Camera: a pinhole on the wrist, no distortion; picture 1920 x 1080 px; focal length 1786.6 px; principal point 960.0 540.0 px. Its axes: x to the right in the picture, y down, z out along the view. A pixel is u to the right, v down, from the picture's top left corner.
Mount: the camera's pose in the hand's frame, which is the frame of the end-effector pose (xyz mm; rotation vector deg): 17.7 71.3 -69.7 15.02 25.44 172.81
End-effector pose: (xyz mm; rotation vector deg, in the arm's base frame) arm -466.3 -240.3 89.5 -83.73 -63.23 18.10
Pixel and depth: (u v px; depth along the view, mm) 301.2 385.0 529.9
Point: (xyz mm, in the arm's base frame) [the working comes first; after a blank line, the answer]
In the camera's frame: -195.4 -46.0 529.9

-489.7 276.4 -97.3
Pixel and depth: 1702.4 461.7 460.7
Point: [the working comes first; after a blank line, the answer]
In the camera's frame: 191.4 -20.2 460.7

-694.1 -22.5 -251.9
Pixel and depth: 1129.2 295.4 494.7
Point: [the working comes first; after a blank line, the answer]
In the camera's frame: 46.9 -67.7 494.7

-596.6 96.3 -225.8
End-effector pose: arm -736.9 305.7 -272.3 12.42 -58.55 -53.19
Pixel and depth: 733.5 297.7 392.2
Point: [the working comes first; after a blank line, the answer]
In the camera's frame: -49.7 -53.2 392.2

-806.3 408.8 91.1
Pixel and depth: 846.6 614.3 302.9
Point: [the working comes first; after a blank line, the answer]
In the camera's frame: -19.2 12.6 302.9

-814.7 379.1 -19.7
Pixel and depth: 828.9 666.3 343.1
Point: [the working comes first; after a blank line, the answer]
In the camera's frame: -25.2 24.3 343.1

-845.1 379.5 9.6
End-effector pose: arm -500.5 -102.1 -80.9 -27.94 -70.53 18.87
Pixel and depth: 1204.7 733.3 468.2
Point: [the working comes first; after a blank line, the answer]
In the camera's frame: 64.1 50.7 468.2

-863.8 122.4 -35.3
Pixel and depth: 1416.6 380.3 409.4
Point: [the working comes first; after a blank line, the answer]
In the camera's frame: 104.6 -36.6 409.4

-805.3 147.4 -128.4
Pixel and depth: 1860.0 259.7 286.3
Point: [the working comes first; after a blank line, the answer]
In the camera's frame: 144.2 -44.9 286.3

-717.4 78.8 -194.4
